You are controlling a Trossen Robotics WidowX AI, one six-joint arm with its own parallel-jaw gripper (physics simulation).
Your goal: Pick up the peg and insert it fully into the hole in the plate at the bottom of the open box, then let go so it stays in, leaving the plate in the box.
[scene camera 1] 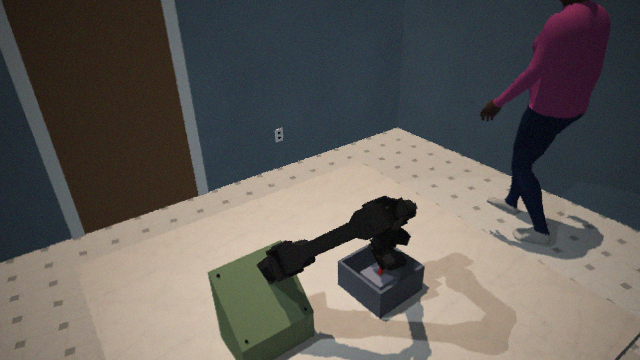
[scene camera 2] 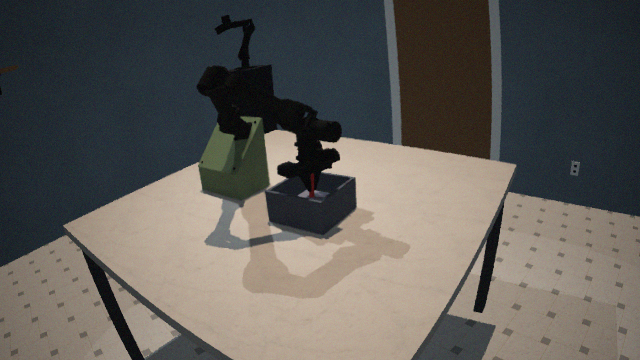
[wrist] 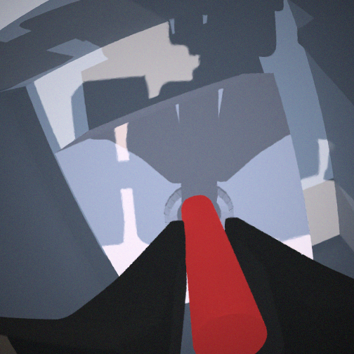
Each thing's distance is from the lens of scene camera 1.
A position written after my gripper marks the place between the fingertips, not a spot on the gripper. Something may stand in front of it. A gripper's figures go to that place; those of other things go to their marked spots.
my gripper (scene camera 1: 381, 267): 1.41 m
dark box (scene camera 1: 380, 303): 1.32 m
